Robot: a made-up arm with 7 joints.
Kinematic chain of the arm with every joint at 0, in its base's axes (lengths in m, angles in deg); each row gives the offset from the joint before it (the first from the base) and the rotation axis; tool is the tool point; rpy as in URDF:
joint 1: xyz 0 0 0.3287 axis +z
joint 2: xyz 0 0 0 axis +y
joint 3: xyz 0 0 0.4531 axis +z
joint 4: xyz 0.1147 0 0 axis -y
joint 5: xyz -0.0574 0 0.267 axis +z
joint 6: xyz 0 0 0 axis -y
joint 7: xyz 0.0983 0 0 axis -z
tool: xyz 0 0 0 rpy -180 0 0
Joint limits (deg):
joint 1: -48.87..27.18
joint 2: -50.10..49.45
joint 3: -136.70..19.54
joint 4: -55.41..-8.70
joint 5: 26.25..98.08
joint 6: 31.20..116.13
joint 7: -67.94..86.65
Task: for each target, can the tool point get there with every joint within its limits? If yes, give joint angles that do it. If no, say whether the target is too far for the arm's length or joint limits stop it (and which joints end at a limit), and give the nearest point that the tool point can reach.
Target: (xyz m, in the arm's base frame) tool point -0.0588 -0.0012 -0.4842
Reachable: no: joint limits stop it (at a limit: joint 1, joint 2, joint 4, joint 5, joint 6) | nearest point 0.4527 -0.5632 0.4367 | short by 1.194 m
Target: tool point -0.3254 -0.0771 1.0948
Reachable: yes | joints -6.76 -37.19 -26.19 -29.22 82.74 95.35 53.50
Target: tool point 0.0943 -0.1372 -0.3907
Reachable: no: joint limits stop it (at a limit: joint 1, joint 2, joint 4, joint 5, joint 6) | nearest point 0.4667 -0.5518 0.4359 | short by 0.997 m
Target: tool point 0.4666 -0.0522 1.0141
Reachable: yes | joints 14.11 24.51 -61.85 -19.98 56.13 72.46 7.88
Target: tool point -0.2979 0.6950 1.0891
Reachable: no: too far | nearest point -0.2746 0.4670 0.9513 | short by 0.267 m
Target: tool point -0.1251 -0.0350 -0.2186
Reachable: no: joint limits stop it (at a limit: joint 2, joint 3, joint 4, joint 5, joint 6) | nearest point -0.6765 -0.1893 0.5293 | short by 0.942 m
